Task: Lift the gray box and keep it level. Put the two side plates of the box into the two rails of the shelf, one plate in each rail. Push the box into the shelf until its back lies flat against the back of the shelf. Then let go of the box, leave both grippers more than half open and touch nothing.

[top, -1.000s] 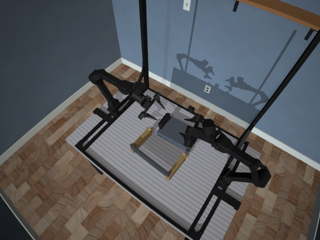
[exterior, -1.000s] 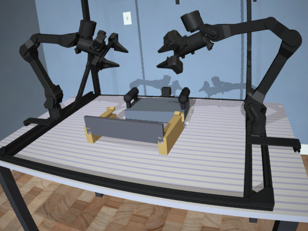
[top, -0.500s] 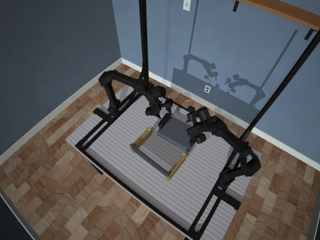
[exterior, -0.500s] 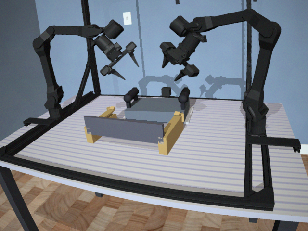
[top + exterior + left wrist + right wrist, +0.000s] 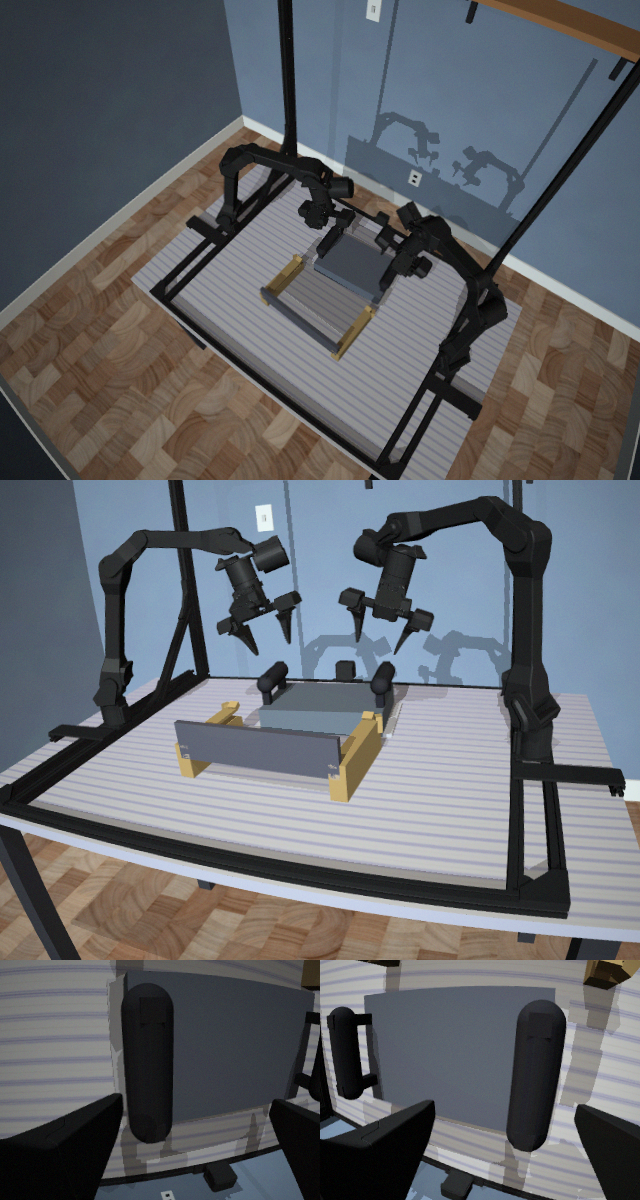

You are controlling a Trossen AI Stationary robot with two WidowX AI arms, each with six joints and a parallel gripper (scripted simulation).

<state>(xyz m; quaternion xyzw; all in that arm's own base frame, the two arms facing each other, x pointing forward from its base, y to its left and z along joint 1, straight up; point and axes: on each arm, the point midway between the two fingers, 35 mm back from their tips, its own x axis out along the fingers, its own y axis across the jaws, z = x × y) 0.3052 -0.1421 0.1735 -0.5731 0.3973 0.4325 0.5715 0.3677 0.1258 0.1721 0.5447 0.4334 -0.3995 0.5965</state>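
Right now the gray box is 14 cm below my right hand, 12 cm to the left of it and 1 cm behind it. From my right hand the other things lie so: gray back plate (29 cm ahead, 12 cm below, 9 cm to the left).
Now: the gray box 1 cm ahead of my left hand, 12 cm to the right of it and 14 cm below it. Also, from my left hand: gray back plate: 31 cm ahead, 15 cm to the right, 12 cm below.
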